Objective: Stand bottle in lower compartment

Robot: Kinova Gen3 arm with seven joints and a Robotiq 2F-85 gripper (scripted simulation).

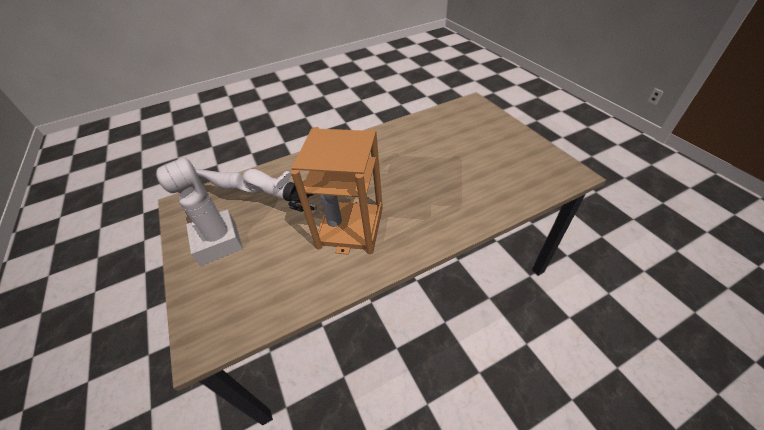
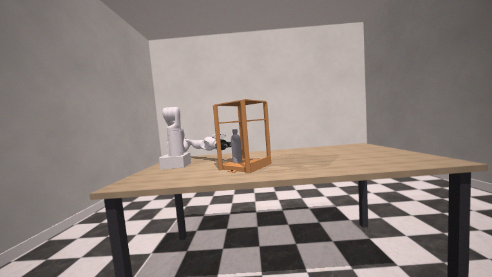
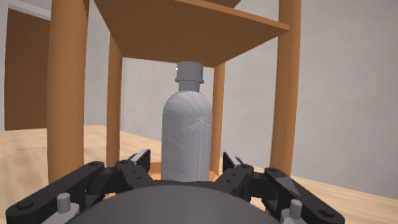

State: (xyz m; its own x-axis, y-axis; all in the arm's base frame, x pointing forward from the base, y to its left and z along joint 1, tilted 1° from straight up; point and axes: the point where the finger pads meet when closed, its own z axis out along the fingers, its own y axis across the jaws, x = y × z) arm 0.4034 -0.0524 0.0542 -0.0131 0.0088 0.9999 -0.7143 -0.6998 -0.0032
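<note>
Now: the orange shelving unit 90 mm ahead of my hand, 70 mm to the right of it and 60 mm above it.
</note>
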